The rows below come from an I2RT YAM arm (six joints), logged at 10 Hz.
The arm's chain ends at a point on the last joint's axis. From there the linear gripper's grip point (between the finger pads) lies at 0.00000 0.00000 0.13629 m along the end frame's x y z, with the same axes.
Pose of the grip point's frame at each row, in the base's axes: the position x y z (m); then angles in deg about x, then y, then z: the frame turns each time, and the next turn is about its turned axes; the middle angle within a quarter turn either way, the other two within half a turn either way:
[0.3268 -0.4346 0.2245 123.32 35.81 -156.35]
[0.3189 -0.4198 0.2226 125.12 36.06 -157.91]
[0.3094 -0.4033 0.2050 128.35 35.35 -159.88]
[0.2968 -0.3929 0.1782 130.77 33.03 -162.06]
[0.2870 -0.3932 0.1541 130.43 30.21 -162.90]
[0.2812 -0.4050 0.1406 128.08 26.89 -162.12]
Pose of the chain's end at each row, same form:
[0.2471 -0.3422 0.2852 123.32 35.81 -156.35]
[0.2387 -0.3297 0.2860 125.12 36.06 -157.91]
[0.2305 -0.3161 0.2740 128.35 35.35 -159.88]
[0.2225 -0.3064 0.2528 130.77 33.03 -162.06]
[0.2184 -0.3035 0.2305 130.43 30.21 -162.90]
[0.2196 -0.3093 0.2156 128.08 26.89 -162.12]

